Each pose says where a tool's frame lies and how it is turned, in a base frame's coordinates. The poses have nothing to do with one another.
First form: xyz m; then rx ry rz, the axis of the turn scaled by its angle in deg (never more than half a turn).
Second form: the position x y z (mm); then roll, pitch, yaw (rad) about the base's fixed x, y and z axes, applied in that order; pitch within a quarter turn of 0, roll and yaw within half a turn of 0. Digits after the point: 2 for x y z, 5 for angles.
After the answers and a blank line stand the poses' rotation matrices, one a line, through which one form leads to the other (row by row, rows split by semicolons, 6 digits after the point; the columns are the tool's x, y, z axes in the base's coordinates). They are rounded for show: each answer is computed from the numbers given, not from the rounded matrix.
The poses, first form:
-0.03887, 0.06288, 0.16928, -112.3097, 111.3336, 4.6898
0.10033, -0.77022, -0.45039, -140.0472, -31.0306, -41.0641
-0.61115, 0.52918, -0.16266, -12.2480, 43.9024, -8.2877
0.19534, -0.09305, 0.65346, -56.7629, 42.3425, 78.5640
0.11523, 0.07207, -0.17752, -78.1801, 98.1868, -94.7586
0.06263, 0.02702, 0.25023, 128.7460, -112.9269, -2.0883
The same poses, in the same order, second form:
-38.87, 62.88, 169.28, -2.90521, 0.30657, -1.52538
100.33, -770.22, -450.39, -2.66135, -0.62698, 0.27768
-611.15, 529.18, -162.66, -0.33480, 0.73529, -0.28277
195.34, -93.05, 653.46, -0.31124, 1.10224, 1.35995
115.23, 72.07, -177.52, -1.81121, -0.34108, -2.06527
62.63, 27.02, 250.23, 3.01066, -0.08198, -1.43469

0.043285 -0.974397 0.220629; -0.952390 0.026465 0.303730; -0.301793 -0.223272 -0.926861
0.778783 0.503790 0.373756; 0.221991 -0.778605 0.586936; 0.586700 -0.374125 -0.718201
0.712182 0.051861 0.700077; -0.206928 0.968466 0.138762; -0.670804 -0.243689 0.700455
0.094512 -0.988057 -0.121701; 0.441598 -0.067954 0.894636; -0.892221 -0.138297 0.429901
-0.447230 -0.363763 0.817106; -0.829513 -0.172975 -0.531026; 0.334506 -0.915290 -0.224387
0.135229 -0.983722 -0.118337; -0.987425 -0.123931 -0.098149; 0.081886 0.130121 -0.988111

